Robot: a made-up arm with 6 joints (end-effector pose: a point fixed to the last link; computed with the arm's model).
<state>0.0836 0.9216 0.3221 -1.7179 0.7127 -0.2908</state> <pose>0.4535 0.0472 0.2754 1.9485 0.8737 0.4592</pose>
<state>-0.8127 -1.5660 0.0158 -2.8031 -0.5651 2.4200</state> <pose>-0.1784 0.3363 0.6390 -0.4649 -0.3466 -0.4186</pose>
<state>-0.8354 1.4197 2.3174 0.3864 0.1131 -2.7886</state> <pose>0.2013 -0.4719 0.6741 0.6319 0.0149 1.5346</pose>
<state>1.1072 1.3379 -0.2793 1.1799 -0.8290 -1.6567</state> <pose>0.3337 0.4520 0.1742 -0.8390 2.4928 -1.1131</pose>
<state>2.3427 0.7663 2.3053 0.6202 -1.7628 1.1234</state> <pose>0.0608 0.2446 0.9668 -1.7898 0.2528 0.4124</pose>
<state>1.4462 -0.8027 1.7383 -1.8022 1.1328 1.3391</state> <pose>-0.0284 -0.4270 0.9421 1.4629 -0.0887 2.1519</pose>
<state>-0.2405 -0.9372 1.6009 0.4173 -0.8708 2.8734</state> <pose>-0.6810 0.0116 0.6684 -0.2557 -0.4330 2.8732</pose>
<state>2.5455 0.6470 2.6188 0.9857 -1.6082 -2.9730</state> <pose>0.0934 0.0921 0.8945 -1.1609 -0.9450 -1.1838</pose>
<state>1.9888 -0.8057 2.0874 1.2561 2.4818 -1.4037</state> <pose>0.3613 -0.5821 0.5474 -0.2098 -1.9786 -0.4784</pose>
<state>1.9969 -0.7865 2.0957 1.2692 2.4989 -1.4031</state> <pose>0.3616 -0.5761 0.5568 -0.2267 -1.9755 -0.4762</pose>
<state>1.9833 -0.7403 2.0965 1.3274 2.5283 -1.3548</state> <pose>0.3392 -0.5760 0.5851 -0.2759 -1.9709 -0.4856</pose>
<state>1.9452 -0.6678 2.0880 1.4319 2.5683 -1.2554</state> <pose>0.2911 -0.5784 0.6334 -0.3626 -1.9695 -0.5104</pose>
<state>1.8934 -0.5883 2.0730 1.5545 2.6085 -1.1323</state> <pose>0.2295 -0.5756 0.6890 -0.4688 -1.9753 -0.5456</pose>
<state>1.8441 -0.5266 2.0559 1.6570 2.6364 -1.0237</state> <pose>0.1748 -0.5674 0.7345 -0.5604 -1.9855 -0.5784</pose>
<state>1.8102 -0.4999 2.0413 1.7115 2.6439 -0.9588</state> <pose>0.1423 -0.5630 0.7570 -0.6065 -1.9912 -0.5997</pose>
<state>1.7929 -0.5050 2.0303 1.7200 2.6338 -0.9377</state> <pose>0.1314 -0.5671 0.7583 -0.6071 -1.9896 -0.6093</pose>
